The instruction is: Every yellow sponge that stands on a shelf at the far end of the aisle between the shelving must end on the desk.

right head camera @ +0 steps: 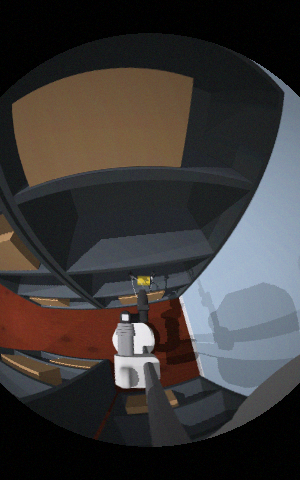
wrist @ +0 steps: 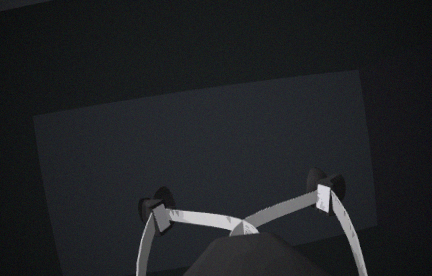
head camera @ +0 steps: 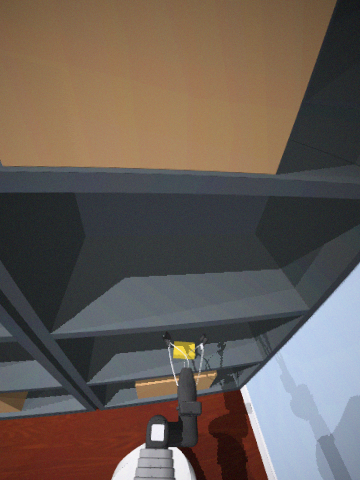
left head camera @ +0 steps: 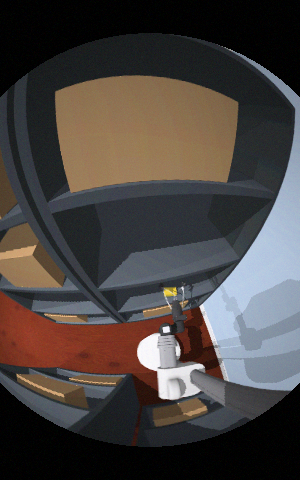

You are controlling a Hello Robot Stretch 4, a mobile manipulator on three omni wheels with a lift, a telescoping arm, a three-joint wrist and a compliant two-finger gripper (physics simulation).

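Places are measured from the robot's base along level axes (x ahead, y left, z up), in metres.
Pixels of known places: gripper, between the fingertips: (right head camera: 141, 270) (wrist: 240, 194) (head camera: 185, 333) (left head camera: 171, 281); robot's base, origin of its link: (right head camera: 134, 338) (left head camera: 157, 350).
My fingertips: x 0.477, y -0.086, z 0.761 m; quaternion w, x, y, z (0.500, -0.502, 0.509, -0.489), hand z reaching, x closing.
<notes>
For each thing: its top centre in the pictures, then the offset to it from my fingertips. "spot": a spot on its surface instead. Level surfaces: height alone.
- yellow sponge, centre of its top: (head camera: 184, 348) (right head camera: 143, 279) (left head camera: 169, 290) 0.028 m ahead, 0.017 m right, 0.210 m down
- low grey shelf, height of its surface: 0.255 m down
- large cardboard box, a spot on its surface: (head camera: 150, 90) spot: 0.065 m back, 0.127 m left, 0.764 m up
- More shelving with boxes, a spot on its surface: (left head camera: 52, 390) spot: 0.818 m back, 0.743 m left, 0.010 m up
A yellow sponge (head camera: 184, 351) (left head camera: 170, 291) (right head camera: 143, 280) stands on a low grey shelf (head camera: 125, 364) of the shelving, near the wall end. My gripper (head camera: 185, 338) (wrist: 240, 194) is open, its two fingertips wide apart. From the head camera the sponge shows between the fingers, partly crossed by the pale finger strips. The sponge does not show in the wrist view, where the space between the fingertips shows the dark back of a compartment. The height of the gripper over the sponge is hard to tell. The desk does not show.
A large cardboard box (head camera: 150, 90) fills an upper compartment. A lower cardboard box (head camera: 155, 388) lies under the sponge's shelf. A pale blue wall (head camera: 330, 340) closes the right side. More shelving with boxes (left head camera: 52, 390) stands across the aisle, behind my base.
</notes>
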